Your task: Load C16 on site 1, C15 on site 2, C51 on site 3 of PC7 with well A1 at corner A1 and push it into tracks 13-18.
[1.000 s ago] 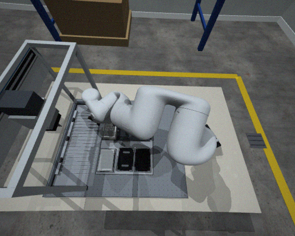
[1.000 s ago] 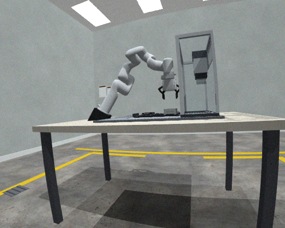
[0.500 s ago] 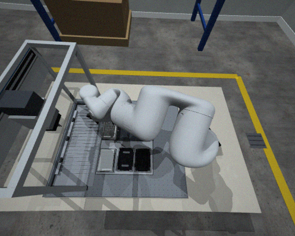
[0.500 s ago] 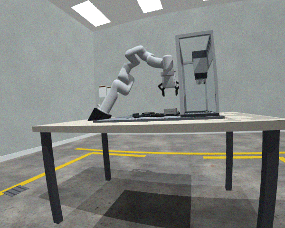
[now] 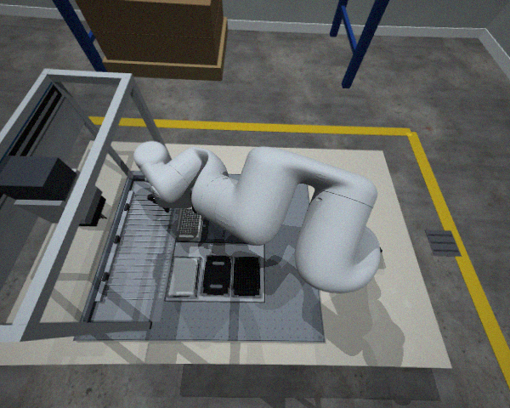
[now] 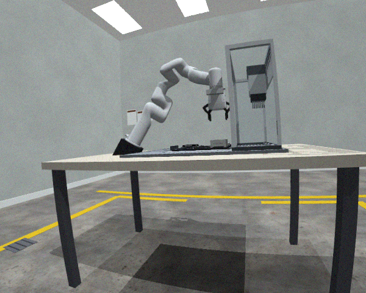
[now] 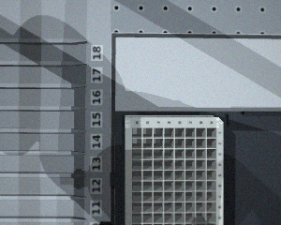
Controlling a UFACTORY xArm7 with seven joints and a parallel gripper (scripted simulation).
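The black 96-well plate C15 lies 23 cm behind my hand, 17 cm to the left of it and 15 cm below it. Round my hand: nest S3 (19 cm to the left, 16 cm below, 1 cm behind); dark carrier PC7 (15 cm below, 11 cm behind, 1 cm to the right); white 384-well plate C16 (14 cm below).
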